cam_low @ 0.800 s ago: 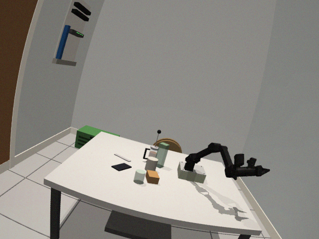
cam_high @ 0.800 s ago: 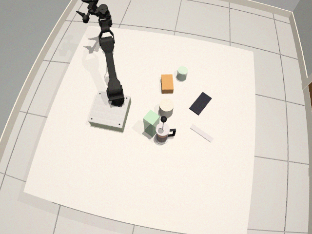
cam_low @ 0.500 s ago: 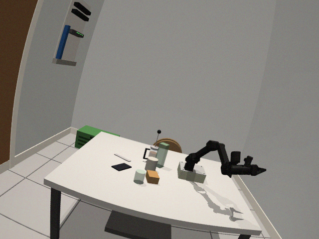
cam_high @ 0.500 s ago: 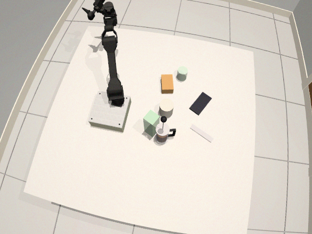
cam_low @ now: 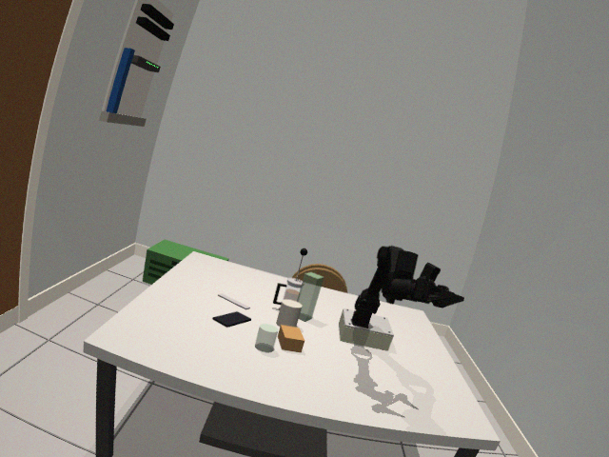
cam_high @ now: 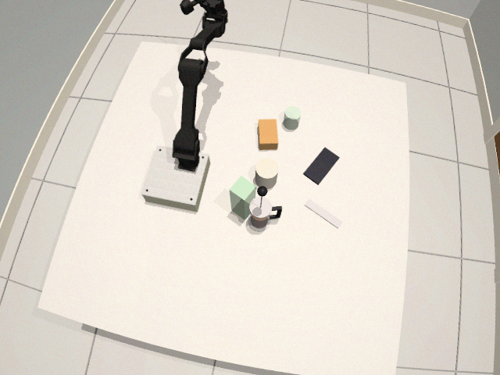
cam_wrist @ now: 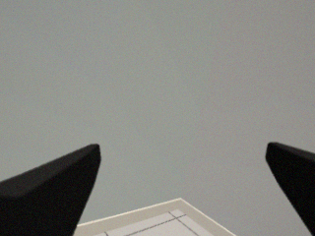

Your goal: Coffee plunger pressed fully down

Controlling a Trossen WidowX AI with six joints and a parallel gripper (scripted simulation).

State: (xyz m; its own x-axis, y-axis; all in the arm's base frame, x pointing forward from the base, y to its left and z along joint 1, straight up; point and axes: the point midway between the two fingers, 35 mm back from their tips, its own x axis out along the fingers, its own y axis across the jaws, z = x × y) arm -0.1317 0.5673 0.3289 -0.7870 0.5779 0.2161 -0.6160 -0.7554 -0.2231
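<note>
Right now the glass coffee press is 460 mm ahead of my gripper tip, 710 mm to the right of it and 280 mm below it. Also, from my gripper tip: pale green box 380 mm ahead, 690 mm to the right, 310 mm below.
</note>
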